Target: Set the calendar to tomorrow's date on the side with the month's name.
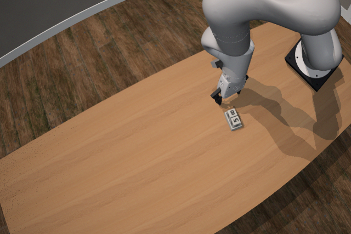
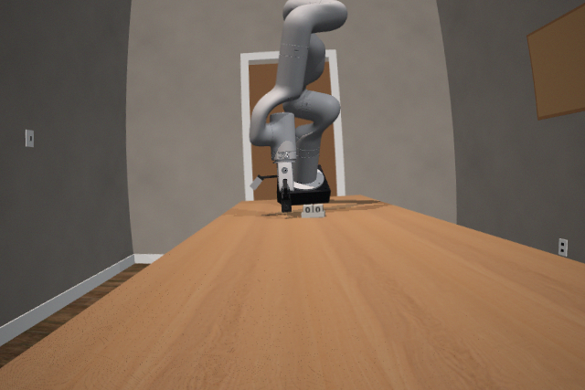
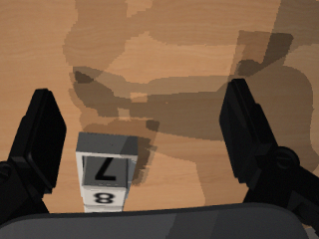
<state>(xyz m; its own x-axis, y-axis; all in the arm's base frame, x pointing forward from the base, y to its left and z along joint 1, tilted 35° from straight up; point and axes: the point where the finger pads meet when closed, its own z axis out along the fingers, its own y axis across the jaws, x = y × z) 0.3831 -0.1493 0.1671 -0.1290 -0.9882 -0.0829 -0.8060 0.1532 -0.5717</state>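
Now: hand 6 cm to the right of the white digit cube, 4 cm short of it and 1 cm above it. The rest, counted from my hand: calendar tray (8 cm to the left, 5 cm ahead, 2 cm below).
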